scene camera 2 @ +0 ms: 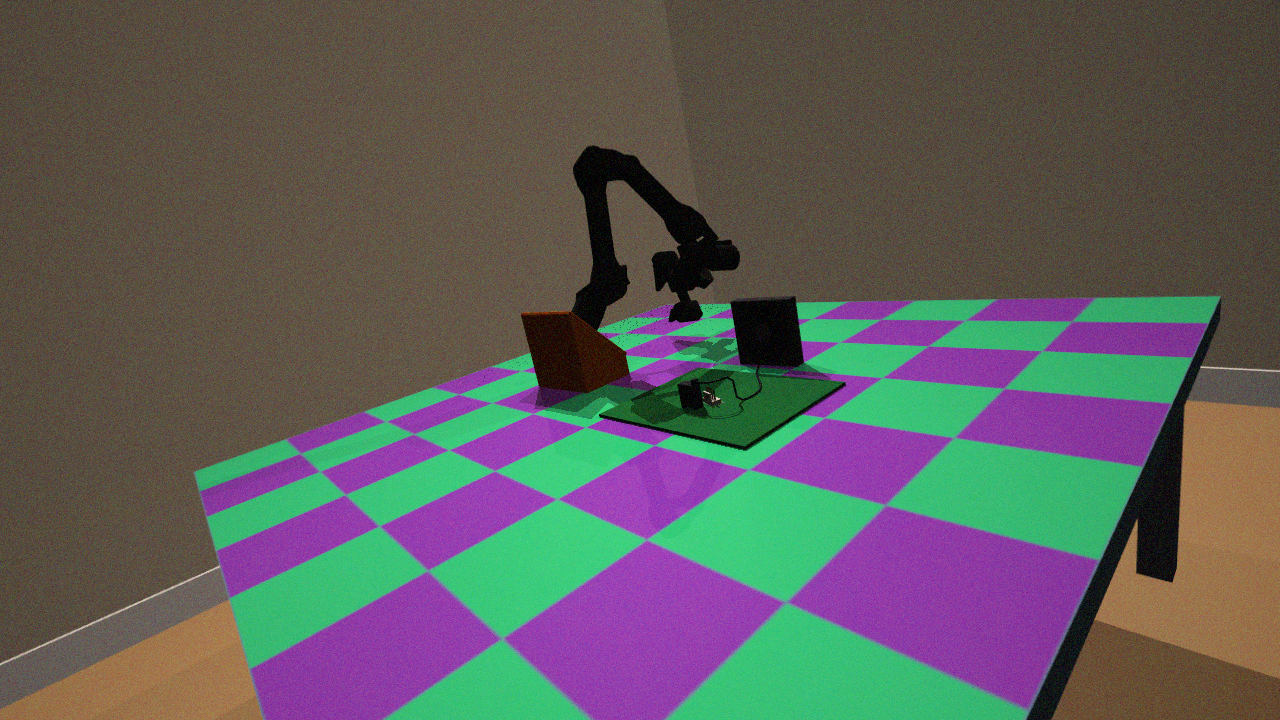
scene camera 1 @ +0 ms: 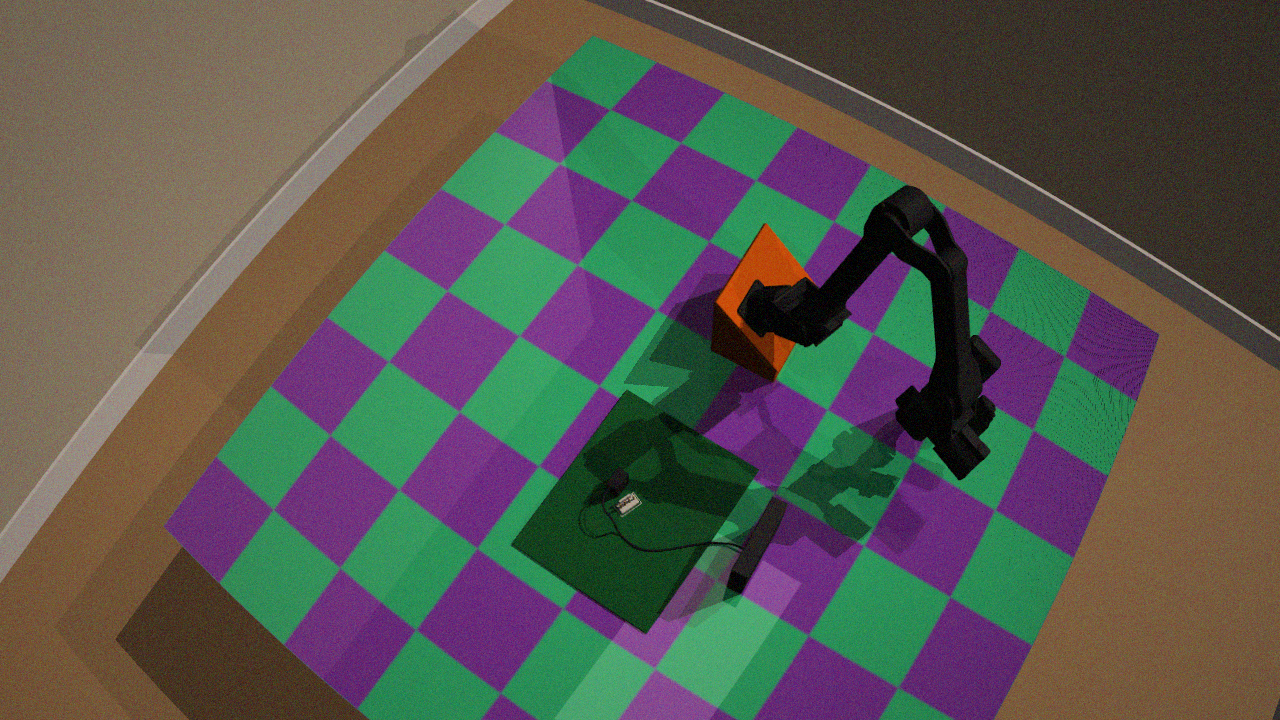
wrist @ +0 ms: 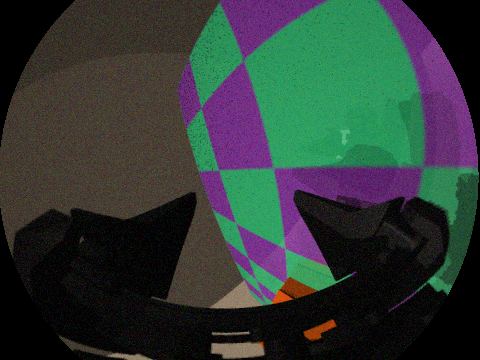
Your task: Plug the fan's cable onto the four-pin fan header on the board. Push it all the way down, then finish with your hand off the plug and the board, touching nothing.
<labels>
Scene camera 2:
my gripper: 664,306
black fan: 768,327
dark green board: 735,423
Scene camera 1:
my gripper: 960,372
black fan: 762,535
dark green board: 688,485
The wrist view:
my gripper: 247,196
</labels>
